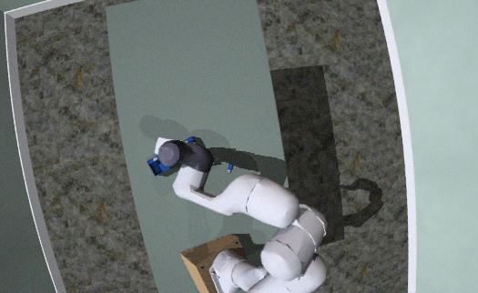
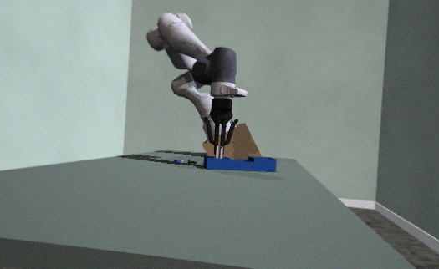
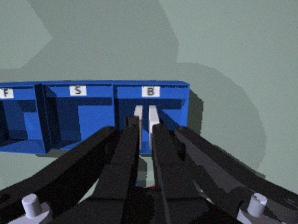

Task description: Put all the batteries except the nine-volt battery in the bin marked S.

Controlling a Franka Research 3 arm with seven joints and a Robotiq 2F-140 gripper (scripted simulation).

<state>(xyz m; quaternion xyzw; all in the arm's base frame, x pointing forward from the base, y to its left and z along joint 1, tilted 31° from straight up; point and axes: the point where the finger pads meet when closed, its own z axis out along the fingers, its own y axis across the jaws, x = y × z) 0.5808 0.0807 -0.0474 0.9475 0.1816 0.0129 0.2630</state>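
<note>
Now: hand 70 mm to the right of the blue bin, 30 mm past it and 30 mm above it. Also, from my hand: blue nine-volt battery 80 mm behind, 40 mm below; red cylindrical battery 110 mm behind, 50 mm to the right, 40 mm below; green item 150 mm behind, 40 mm below, 10 mm to the left.
</note>
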